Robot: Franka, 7 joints.
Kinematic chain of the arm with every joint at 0, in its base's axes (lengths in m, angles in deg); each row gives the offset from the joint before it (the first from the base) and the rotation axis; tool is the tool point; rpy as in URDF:
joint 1: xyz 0 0 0.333 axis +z
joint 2: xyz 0 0 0 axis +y
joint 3: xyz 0 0 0.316 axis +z
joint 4: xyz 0.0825 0 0 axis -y
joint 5: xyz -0.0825 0 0.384 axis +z
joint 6: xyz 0 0 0 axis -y
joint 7: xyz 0.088 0 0 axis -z
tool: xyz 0 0 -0.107 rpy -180 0 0
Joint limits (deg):
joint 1: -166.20..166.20
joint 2: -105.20..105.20
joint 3: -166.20..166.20
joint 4: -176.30..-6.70
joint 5: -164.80..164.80
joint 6: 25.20..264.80
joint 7: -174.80..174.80
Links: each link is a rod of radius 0.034 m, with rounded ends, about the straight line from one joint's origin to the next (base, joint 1, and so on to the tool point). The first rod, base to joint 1, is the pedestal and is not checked.
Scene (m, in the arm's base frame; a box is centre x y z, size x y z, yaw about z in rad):
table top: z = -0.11
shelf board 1: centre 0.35 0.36 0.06 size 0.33 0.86 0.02 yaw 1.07
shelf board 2: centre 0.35 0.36 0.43 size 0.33 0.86 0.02 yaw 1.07
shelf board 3: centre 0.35 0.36 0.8 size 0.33 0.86 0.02 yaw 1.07
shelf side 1: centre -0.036 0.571 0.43 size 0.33 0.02 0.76 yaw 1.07
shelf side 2: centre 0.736 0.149 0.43 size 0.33 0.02 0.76 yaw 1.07
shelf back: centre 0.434 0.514 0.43 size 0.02 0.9 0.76 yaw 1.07
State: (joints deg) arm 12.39 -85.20 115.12 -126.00 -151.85 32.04 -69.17
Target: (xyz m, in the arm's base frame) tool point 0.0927 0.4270 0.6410
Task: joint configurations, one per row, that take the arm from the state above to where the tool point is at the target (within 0.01 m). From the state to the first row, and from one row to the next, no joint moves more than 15 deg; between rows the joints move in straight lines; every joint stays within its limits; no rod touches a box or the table.
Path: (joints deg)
1: 11.78 -90.20 103.46 -129.65 -147.75 31.88 -68.49
2: 11.16 -95.20 91.79 -133.30 -143.65 31.71 -67.81
3: 10.55 -100.20 80.13 -136.94 -139.55 31.55 -67.13
4: 9.93 -105.20 68.46 -140.59 -135.45 31.38 -66.46
5: 4.27 -93.72 59.38 -149.31 -131.31 28.29 -67.81
6: -1.39 -82.25 50.29 -158.03 -127.17 25.20 -69.17
7: -11.22 -69.57 61.50 -144.52 -134.78 32.62 -69.17
8: -21.05 -56.89 72.71 -131.02 -142.38 40.05 -69.17

